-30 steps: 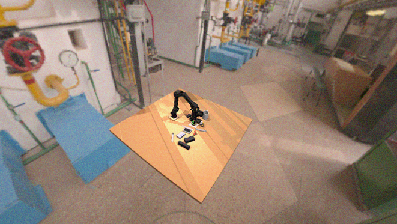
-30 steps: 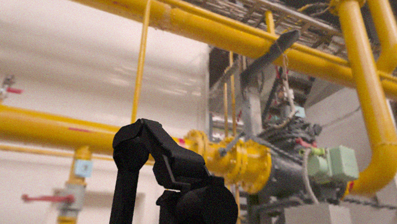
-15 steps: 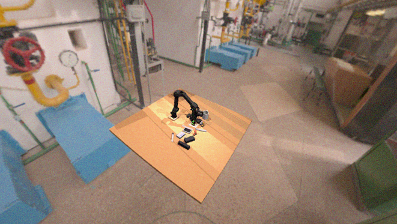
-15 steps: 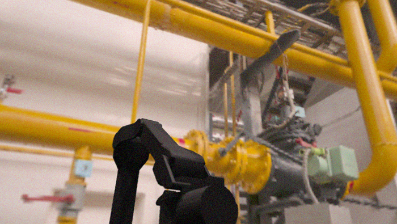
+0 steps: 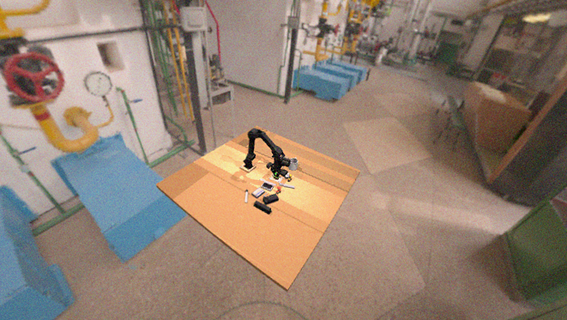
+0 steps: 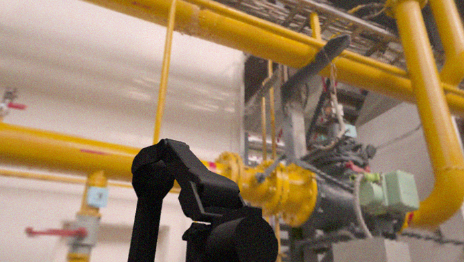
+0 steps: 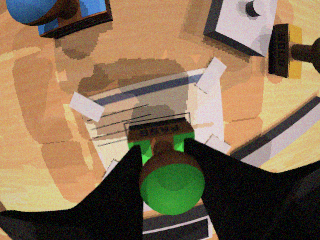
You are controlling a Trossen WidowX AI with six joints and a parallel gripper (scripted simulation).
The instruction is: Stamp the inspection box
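Right now my gripper tip is right at the green-knobbed stamp. The rest, counted from my gripper tip: grey strip: 8 cm to the right, 2 cm below, 2 cm behind; blue-knobbed stamp: 8 cm to the left, 5 cm behind; white card: 3 cm below.
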